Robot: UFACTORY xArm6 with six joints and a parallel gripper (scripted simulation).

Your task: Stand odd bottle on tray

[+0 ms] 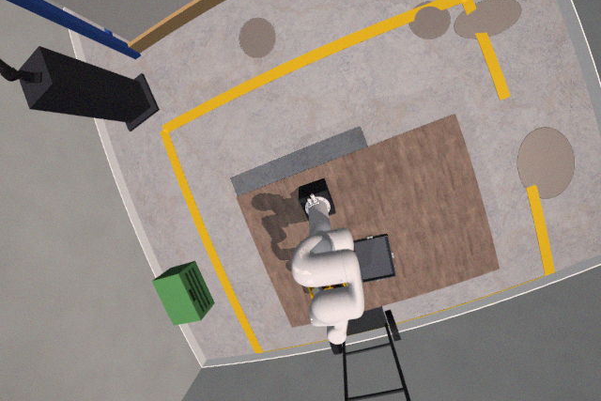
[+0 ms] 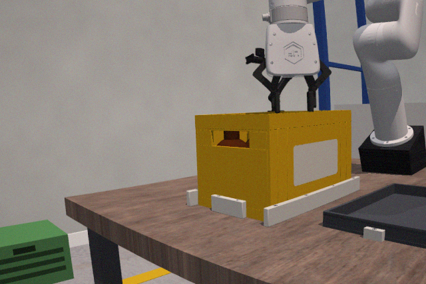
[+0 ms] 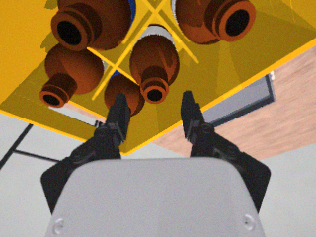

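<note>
Right now my hand is 11 cm above the yellow crate, 4 cm to the left of it and 1 cm past it. Also, from my hand: dark tray: 23 cm to the left, 18 cm below, 2 cm ahead.
</note>
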